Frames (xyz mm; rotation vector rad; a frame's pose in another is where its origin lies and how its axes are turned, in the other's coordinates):
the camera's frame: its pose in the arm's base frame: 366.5 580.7 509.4 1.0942 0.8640 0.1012
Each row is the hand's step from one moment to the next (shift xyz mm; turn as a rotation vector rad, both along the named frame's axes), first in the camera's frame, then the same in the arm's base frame.
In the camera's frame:
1: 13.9 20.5 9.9 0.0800 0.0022 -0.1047
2: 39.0 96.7 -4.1 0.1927 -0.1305 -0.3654
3: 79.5 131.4 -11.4 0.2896 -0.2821 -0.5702
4: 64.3 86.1 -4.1 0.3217 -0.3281 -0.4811
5: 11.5 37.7 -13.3 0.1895 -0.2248 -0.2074
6: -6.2 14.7 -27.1 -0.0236 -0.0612 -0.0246
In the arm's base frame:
1: 22.7 9.3 10.5 -0.0136 0.1157 -0.0616
2: 55.6 68.6 55.5 -0.1517 0.2954 -0.2782
3: 89.8 110.1 59.5 -0.2701 0.4174 -0.4913
4: 69.3 75.4 32.7 -0.2050 0.3447 -0.5308
5: 11.5 33.6 21.7 -0.0813 0.1319 -0.3247
6: -17.1 24.1 10.6 -0.0523 -0.0230 -0.0405

